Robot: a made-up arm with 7 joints.
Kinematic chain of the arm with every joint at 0, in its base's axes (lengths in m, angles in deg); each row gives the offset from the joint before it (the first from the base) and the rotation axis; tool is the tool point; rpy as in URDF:
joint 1: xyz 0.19 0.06 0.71 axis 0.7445 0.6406 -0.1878
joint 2: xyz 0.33 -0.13 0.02 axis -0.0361 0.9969 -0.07
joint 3: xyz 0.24 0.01 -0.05 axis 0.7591 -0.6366 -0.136
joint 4: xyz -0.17 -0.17 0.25 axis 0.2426 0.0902 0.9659
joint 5: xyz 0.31 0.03 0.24 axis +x
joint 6: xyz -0.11 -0.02 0 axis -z
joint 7: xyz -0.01 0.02 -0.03 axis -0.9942 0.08 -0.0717
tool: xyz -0.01 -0.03 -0.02 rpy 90 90 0
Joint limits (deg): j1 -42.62..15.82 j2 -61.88..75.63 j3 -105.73..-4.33 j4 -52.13..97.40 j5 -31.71..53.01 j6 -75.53..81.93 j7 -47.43..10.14
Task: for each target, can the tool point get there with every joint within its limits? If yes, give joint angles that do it. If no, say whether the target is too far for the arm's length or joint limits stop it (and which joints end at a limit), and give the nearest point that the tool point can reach.
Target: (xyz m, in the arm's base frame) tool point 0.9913 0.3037 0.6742
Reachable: yes | joints -5.10 17.14 -83.71 49.79 12.77 67.03 -15.05
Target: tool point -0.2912 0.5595 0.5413
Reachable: no: joint limits stop it (at a limit: joint 1, joint 2, joint 4, joint 5, joint 6, joint 7) | nearest point 0.0461 0.4074 1.0047 | short by 0.593 m
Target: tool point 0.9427 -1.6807 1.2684
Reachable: no: too far | nearest point 0.7449 -0.4393 1.0345 | short by 1.279 m
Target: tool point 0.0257 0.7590 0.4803
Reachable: no: joint limits stop it (at a limit: joint 1, joint 2, joint 4, joint 5, joint 6, joint 7) | nearest point 0.2046 0.6026 0.9911 | short by 0.563 m
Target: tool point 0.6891 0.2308 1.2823
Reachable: yes | joints -25.11 -3.45 -21.93 60.31 -23.87 -32.59 0.39
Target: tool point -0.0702 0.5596 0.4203
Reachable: no: joint limits stop it (at a limit: joint 1, joint 2, joint 3, joint 5, joint 6, joint 7) | nearest point 0.4514 0.3961 0.2501 | short by 0.573 m
